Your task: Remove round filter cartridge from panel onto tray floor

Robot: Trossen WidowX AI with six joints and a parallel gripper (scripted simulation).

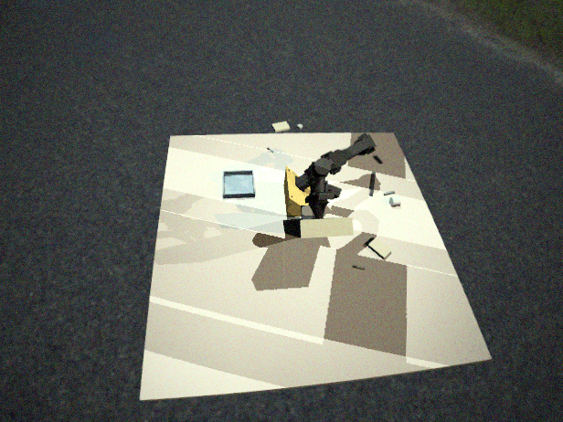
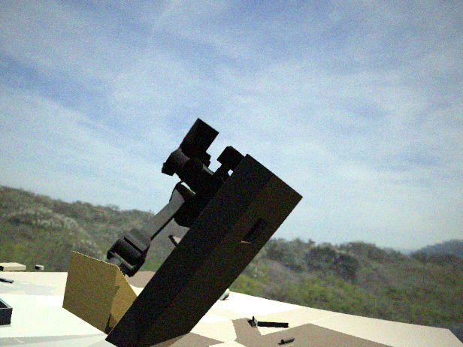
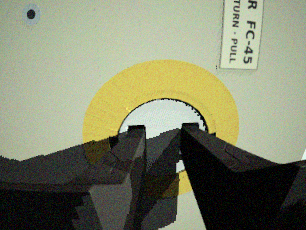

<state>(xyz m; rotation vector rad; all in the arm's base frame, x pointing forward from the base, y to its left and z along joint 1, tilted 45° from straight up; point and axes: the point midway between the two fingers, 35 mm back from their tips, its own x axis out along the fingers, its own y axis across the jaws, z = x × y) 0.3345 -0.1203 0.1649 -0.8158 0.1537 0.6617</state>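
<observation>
Now: the round filter cartridge 10 mm below my gripper tip and 10 mm ahead of it. From my gripper tip the other things lie so: blue-grey tray 390 mm behind, 320 mm to the right, 270 mm below.
</observation>
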